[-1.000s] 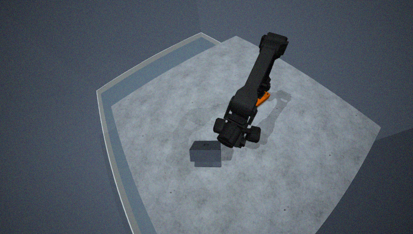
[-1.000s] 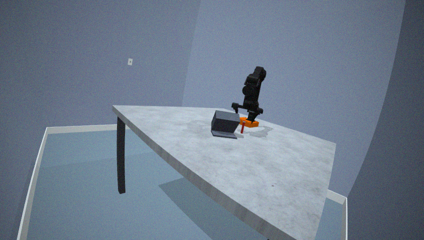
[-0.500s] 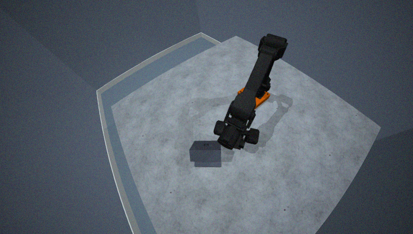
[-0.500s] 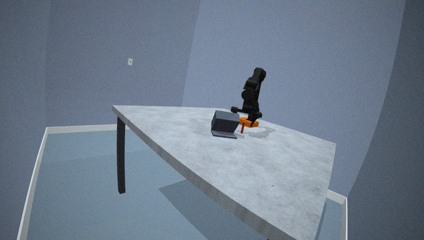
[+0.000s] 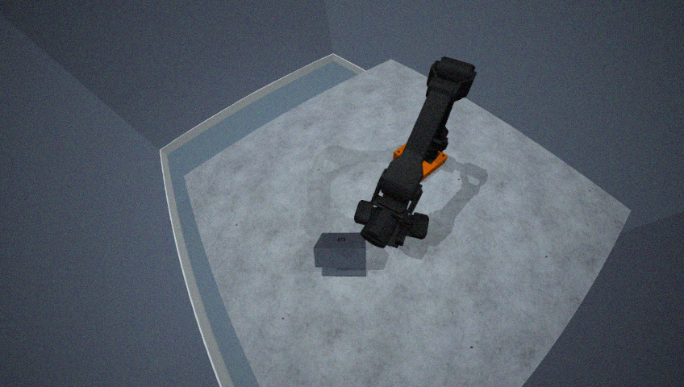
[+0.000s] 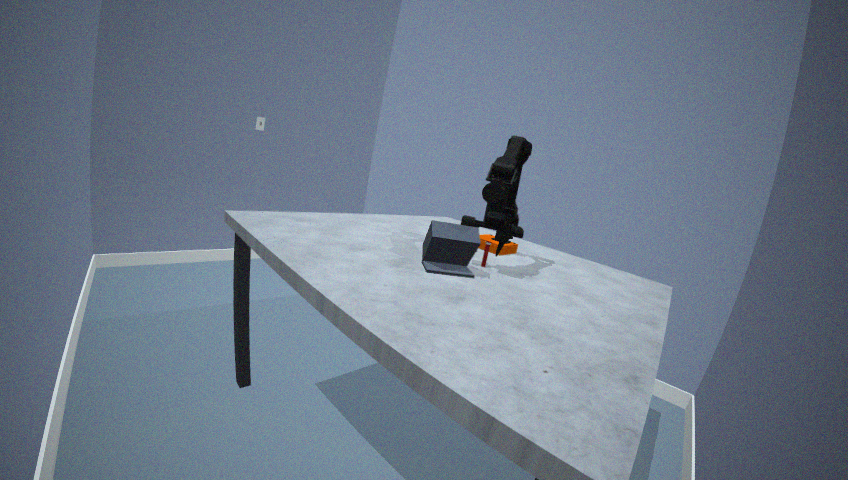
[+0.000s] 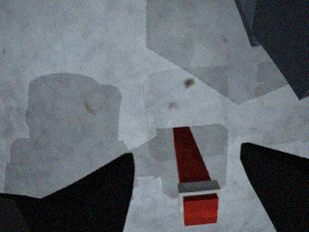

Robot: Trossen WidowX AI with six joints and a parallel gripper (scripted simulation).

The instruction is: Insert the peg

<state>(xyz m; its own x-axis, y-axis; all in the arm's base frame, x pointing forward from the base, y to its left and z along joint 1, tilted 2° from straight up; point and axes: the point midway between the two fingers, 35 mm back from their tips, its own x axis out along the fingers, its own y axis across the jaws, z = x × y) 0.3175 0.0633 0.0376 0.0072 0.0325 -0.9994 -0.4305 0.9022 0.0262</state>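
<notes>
Now: the grey sloped panel 14 cm ahead of my gripper tip, 6 cm to the right of it and 3 cm above it. The rest, counted from my gripper tip: red peg (2 cm above).
</notes>
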